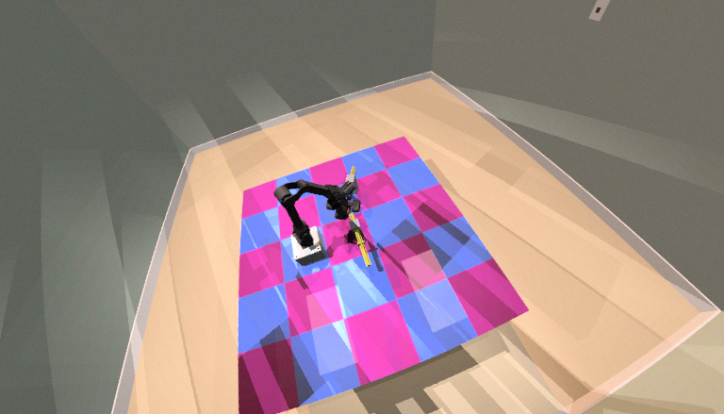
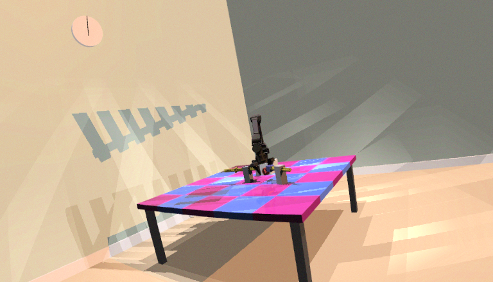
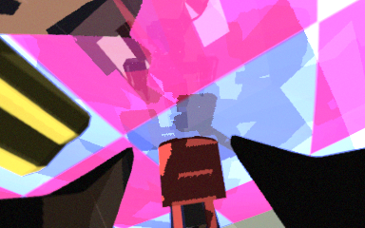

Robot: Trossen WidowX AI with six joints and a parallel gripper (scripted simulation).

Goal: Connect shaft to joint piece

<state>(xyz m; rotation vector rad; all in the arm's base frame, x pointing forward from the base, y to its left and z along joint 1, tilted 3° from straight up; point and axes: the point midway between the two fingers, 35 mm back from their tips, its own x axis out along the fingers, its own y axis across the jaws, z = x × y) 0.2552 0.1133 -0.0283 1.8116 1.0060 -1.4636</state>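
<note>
Right now the red-orange joint piece is 1 cm to the left of my gripper tip and 2 cm above it.
</note>
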